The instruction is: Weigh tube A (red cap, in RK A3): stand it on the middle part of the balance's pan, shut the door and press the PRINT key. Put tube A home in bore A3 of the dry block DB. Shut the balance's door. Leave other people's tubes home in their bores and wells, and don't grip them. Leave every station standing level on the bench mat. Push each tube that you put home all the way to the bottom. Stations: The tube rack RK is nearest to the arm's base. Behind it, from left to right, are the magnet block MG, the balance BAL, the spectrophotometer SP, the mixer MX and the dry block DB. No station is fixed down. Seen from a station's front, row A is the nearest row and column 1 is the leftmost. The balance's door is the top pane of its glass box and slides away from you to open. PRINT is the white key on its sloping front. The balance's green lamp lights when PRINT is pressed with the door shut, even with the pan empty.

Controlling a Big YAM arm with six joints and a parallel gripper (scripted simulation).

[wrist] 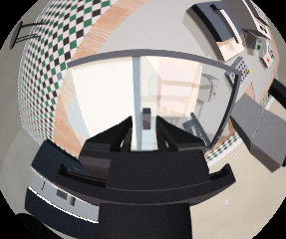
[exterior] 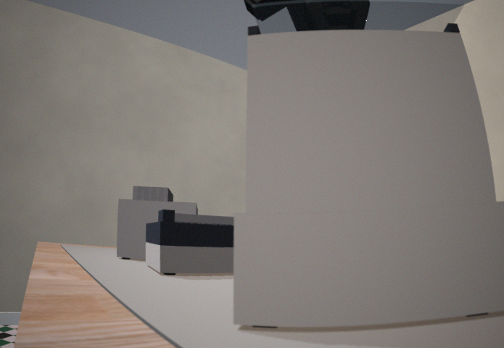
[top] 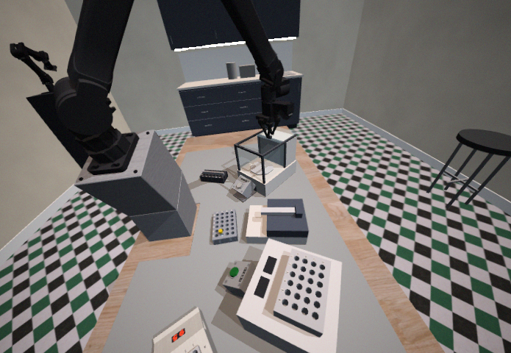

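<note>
Now: hand 2 cm to the right of the balance door, 2 cm short of it and 2 cm above it. The rest, counted from my hand: magnet block (30 cm behind, 21 cm below, 2 cm to the left); then spectrophotometer (33 cm to the right, 16 cm below, 3 cm behind); then tube rack (30 cm to the right, 22 cm behind, 21 cm below).
</note>
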